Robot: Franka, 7 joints.
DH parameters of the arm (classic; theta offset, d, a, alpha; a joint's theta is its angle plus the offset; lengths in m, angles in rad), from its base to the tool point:
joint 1: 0 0.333 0 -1.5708
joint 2: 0 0 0 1.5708
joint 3: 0 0.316 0.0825 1.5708
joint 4: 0 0 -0.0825 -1.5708
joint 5: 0 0.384 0 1.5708
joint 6: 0 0 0.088 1.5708
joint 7: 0 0.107 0 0
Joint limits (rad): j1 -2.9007..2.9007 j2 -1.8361..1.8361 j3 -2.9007..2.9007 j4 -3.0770..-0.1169 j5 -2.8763..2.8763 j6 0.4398..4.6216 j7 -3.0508..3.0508
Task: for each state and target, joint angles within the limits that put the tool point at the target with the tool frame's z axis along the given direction. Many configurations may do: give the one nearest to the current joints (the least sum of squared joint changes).
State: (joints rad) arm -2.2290 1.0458 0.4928 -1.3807 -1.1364 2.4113 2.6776
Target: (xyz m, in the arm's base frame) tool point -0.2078 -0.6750 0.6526 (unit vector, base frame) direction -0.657 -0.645 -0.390
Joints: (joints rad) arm -2.3054 0.3679 0.5480 -1.3168 -1.1717 2.4787 2.6776
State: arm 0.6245 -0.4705 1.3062 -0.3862 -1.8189 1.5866 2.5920
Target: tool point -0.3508 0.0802 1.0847 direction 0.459 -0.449 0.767
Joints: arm 0.5242 -0.6286 1.0353 -0.7555 -2.1371 1.7922 2.5920
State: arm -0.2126 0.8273 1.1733 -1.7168 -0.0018 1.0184 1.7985
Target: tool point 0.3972 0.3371 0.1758 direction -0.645 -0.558 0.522
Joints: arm -0.1264 1.6233 1.1108 -1.3343 0.3813 0.4398 1.7985
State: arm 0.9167 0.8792 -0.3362 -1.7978 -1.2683 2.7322 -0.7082
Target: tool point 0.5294 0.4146 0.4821 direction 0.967 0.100 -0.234
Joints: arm 0.9989 0.2904 -0.4269 -1.7018 -1.7314 2.6997 -0.7082
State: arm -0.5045 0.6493 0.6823 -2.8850 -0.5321 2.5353 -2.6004
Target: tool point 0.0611 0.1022 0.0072 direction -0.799 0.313 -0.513
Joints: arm -0.4953 1.0422 0.2994 -2.9664 -0.4977 2.9225 -2.6004
